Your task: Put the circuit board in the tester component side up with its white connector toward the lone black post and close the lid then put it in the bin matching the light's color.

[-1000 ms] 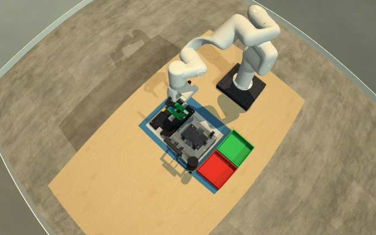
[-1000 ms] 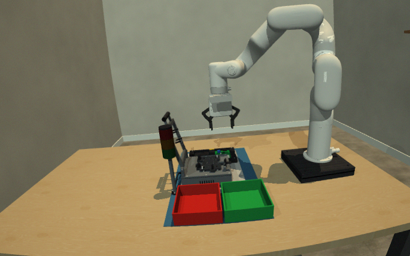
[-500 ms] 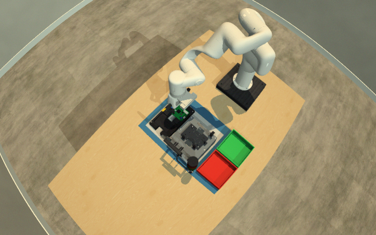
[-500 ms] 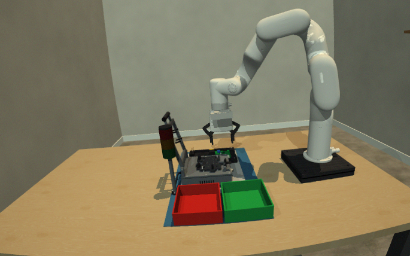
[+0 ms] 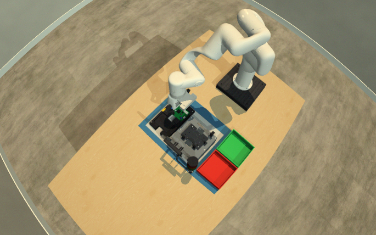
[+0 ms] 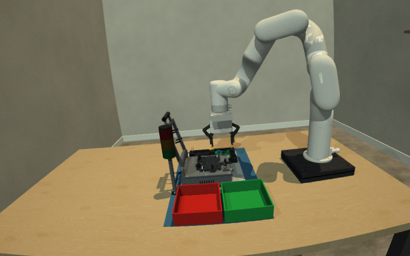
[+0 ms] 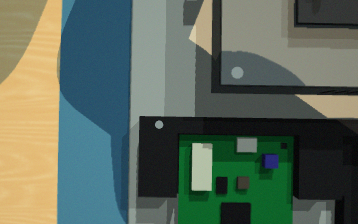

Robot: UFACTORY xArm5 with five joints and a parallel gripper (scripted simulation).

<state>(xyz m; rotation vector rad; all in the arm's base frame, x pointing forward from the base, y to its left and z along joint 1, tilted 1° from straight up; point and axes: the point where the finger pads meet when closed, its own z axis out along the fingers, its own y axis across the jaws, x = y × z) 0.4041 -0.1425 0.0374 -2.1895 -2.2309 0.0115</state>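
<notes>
The green circuit board lies 6 cm below my hand. The rest, counted from my hand: green bin 37 cm to the left, 7 cm below, 5 cm behind; tester lid 18 cm ahead, 17 cm to the left, 10 cm above; red bin 37 cm to the left, 10 cm ahead, 7 cm below.
</notes>
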